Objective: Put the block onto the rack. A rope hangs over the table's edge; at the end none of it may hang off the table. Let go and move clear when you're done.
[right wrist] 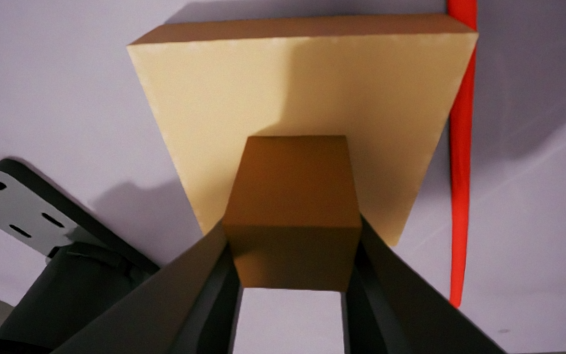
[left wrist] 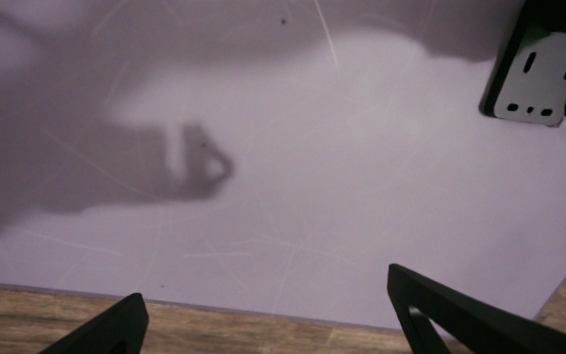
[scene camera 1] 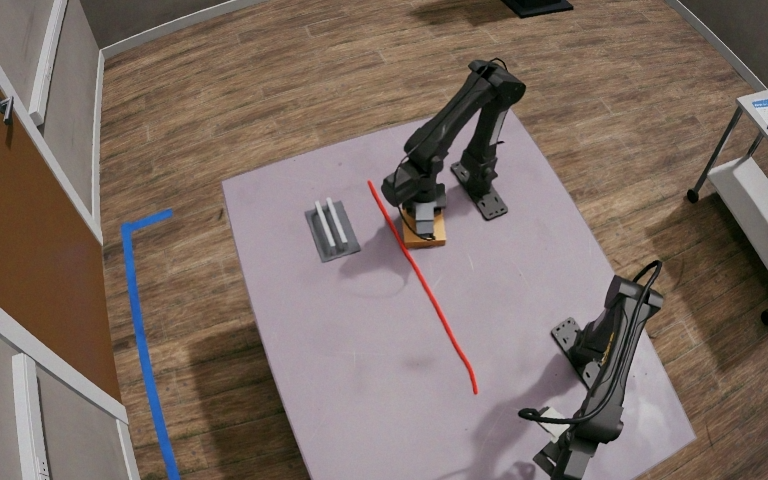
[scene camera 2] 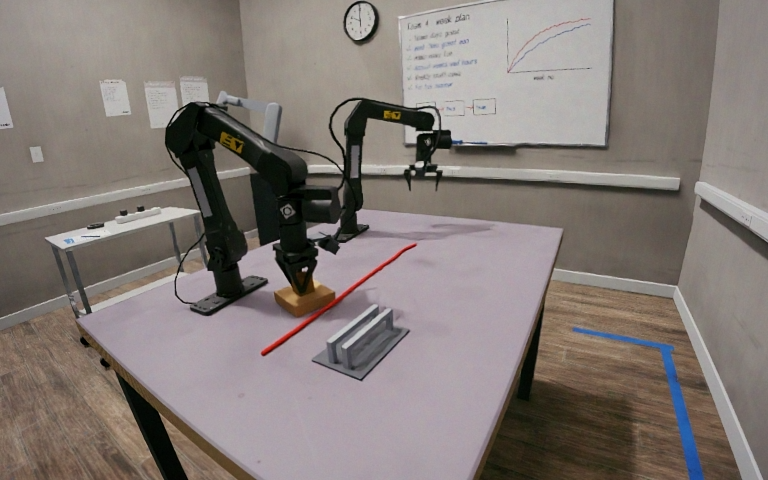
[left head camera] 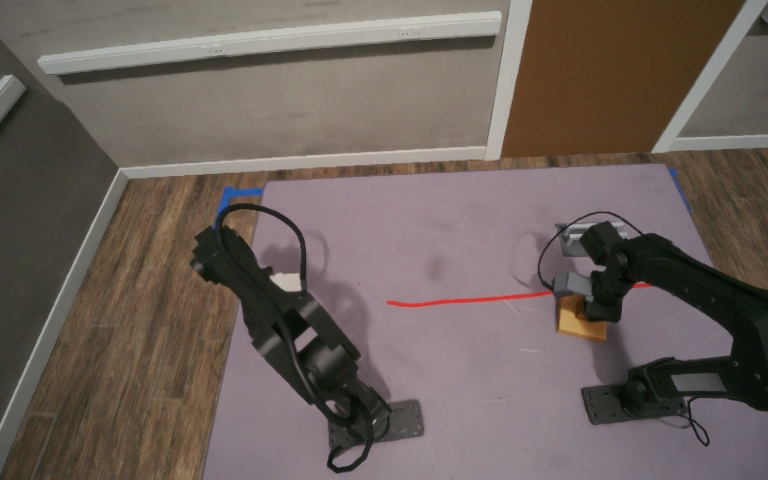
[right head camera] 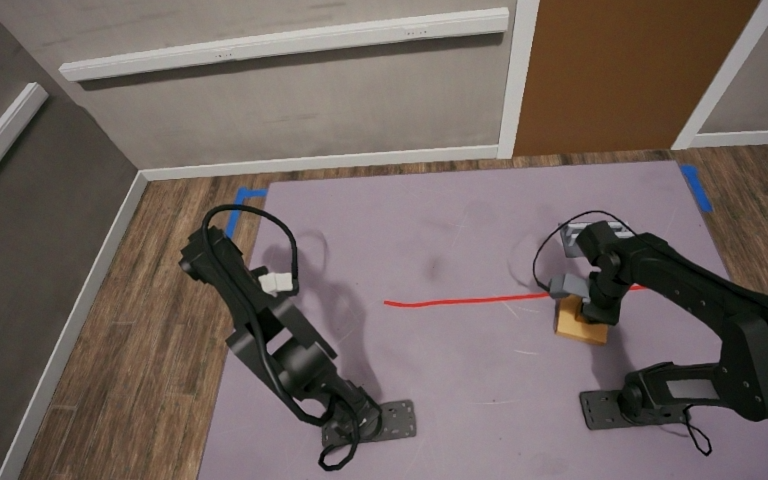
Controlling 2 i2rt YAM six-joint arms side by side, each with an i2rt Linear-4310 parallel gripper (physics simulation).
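Pixels of known places: left gripper, between the fingertips: [left wrist: 269,290] [scene camera 1: 559,450] [scene camera 2: 423,191]; right gripper, between the fingertips: [right wrist: 295,206] [scene camera 2: 298,289] [left head camera: 590,313] [right head camera: 590,315]; left arm's base, origin of its link: [scene camera 1: 581,355] [scene camera 2: 349,234] [left head camera: 375,424] [right head camera: 368,424]; right arm's base, origin of its link: [right wrist: 105,255] [scene camera 1: 479,188] [scene camera 2: 231,295] [left head camera: 632,402] [right head camera: 633,407].
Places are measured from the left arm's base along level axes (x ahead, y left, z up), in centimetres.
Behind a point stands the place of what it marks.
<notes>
The orange block [left head camera: 577,325] @(x 13.2, y -47.7, z 2.6 cm) [right head camera: 580,328] @(x 12.9, y -48.5, z 2.6 cm) [scene camera 1: 440,234] @(x 13.6, y -45.5, z 2.6 cm) [scene camera 2: 300,302] @(x 18.0, y -54.8, z 2.5 cm) [right wrist: 225,100] @(x 14.9, y -46.4, z 2.6 cm), a flat slab with a raised knob, rests on the table. My right gripper [scene camera 2: 304,289] @(x 15.1, y -51.2, z 3.3 cm) [right wrist: 295,206] @(x 15.1, y -51.2, z 3.3 cm) is shut on its knob, one finger against each side. The red rope [left head camera: 470,300] @(x 24.0, y -26.1, z 0.8 cm) [right head camera: 470,300] @(x 24.1, y -26.8, z 0.8 cm) [scene camera 1: 433,300] @(x 23.7, y -31.8, z 0.7 cm) [scene camera 2: 294,332] @(x 21.6, y -62.3, z 0.5 cm) [right wrist: 460,200] @(x 21.6, y -56.7, z 0.8 cm) lies on the table along the block's edge; both ends show on the tabletop in scene camera 1. The grey rack [scene camera 1: 336,221] @(x 34.2, y -60.2, z 4.4 cm) [scene camera 2: 368,330] @(x 37.3, y -62.2, z 4.3 cm), with two upright rails, stands across the rope from the block. My left gripper [scene camera 2: 423,188] @(x 22.7, y 17.7, z 13.2 cm) [left wrist: 269,290] @(x 22.7, y 17.7, z 13.2 cm) is open and empty, high above the table.
The purple table [scene camera 1: 339,339] @(x 47.2, y -33.8, z 0.0 cm) [scene camera 2: 453,283] @(x 44.7, y -31.0, z 0.0 cm) carries both arm base plates [scene camera 1: 492,206] @(x -3.5, y -46.9, z 1.0 cm) [scene camera 1: 566,333] @(x 0.5, y -6.8, z 1.0 cm). A small white side table [scene camera 2: 169,217] stands behind it in scene camera 2. Blue tape [scene camera 1: 135,316] marks the floor.
</notes>
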